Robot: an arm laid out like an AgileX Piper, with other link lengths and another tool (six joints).
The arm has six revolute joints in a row. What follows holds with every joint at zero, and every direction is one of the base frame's. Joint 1 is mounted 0.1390 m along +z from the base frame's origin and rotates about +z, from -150.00 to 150.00 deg. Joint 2 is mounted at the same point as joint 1 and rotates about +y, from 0.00 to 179.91 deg. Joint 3 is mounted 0.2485 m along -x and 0.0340 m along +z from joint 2 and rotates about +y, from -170.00 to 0.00 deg. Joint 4 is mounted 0.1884 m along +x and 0.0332 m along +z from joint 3 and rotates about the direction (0.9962, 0, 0.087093), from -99.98 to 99.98 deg. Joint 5 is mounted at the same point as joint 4 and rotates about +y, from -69.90 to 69.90 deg. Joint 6 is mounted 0.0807 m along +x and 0.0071 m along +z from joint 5 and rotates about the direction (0.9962, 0, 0.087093), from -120.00 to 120.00 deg. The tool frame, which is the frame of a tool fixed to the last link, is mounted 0.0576 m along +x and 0.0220 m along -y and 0.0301 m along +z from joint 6; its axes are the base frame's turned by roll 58.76, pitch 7.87 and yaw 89.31 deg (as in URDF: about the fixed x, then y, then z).
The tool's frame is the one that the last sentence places.
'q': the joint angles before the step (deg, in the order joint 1, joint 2, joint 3, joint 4, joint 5, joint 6). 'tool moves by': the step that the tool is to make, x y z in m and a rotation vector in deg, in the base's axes. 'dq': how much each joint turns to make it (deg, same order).
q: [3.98, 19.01, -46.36, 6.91, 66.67, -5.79]
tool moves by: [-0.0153, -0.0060, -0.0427, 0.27, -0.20, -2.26]
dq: [-0.03, -10.30, 10.80, -1.83, -0.92, 2.12]
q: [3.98, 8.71, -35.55, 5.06, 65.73, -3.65]
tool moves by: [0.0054, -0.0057, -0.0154, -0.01, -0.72, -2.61]
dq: [-0.02, -1.72, 5.32, -2.30, -4.46, 2.13]
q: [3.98, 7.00, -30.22, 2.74, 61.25, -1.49]
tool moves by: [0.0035, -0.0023, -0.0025, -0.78, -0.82, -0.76]
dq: [-0.02, -0.01, 1.60, -1.19, -2.36, 0.21]
